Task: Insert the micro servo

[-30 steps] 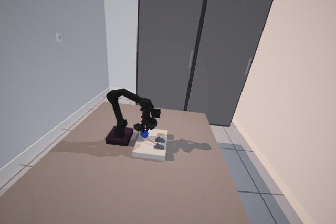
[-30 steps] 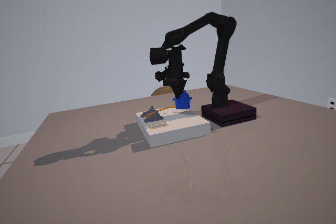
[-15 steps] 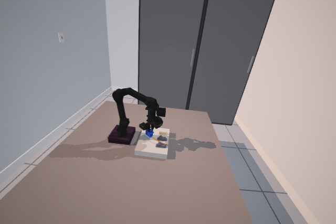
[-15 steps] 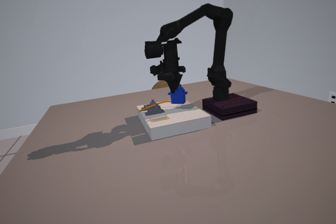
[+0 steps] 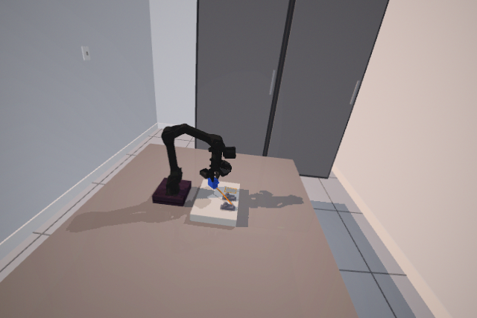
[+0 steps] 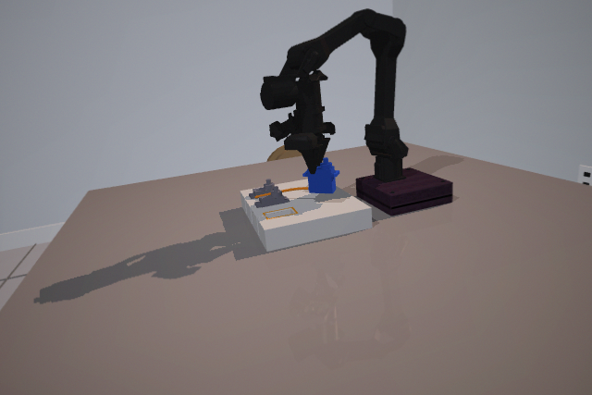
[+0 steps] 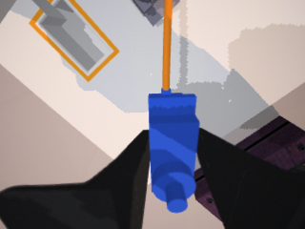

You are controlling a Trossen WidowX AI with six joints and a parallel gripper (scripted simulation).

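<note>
Now: gripper tip 10 mm past the white deck, 50 mm to the left of it and 100 mm above it.
</note>
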